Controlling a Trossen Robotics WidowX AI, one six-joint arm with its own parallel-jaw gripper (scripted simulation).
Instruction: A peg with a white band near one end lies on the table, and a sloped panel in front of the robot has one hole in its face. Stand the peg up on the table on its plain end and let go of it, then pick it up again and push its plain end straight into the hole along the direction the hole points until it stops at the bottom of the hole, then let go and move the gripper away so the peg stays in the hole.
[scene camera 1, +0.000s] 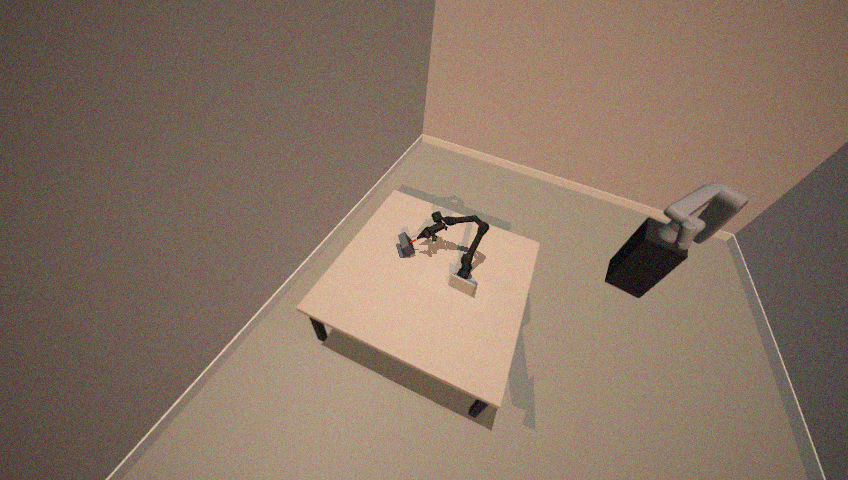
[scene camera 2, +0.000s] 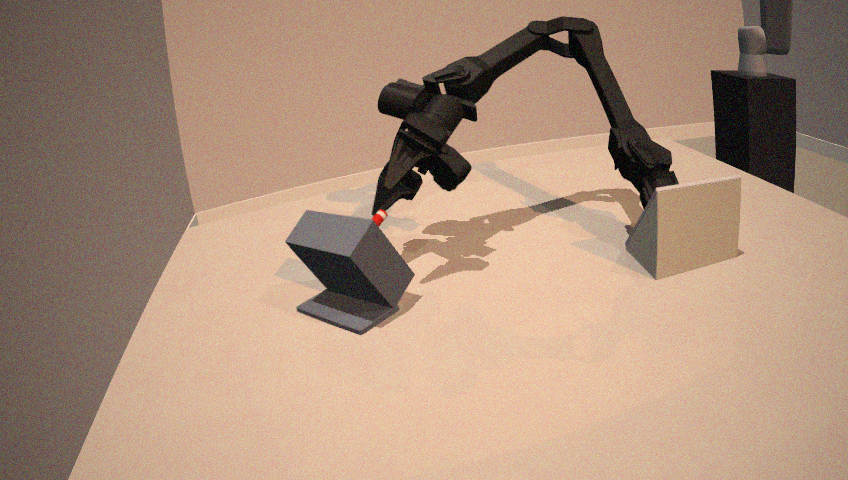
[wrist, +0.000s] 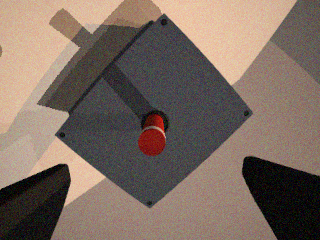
Scene:
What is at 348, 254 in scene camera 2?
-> A grey sloped panel.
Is my gripper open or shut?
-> Open.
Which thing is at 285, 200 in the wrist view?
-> My gripper.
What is my gripper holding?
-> Nothing.

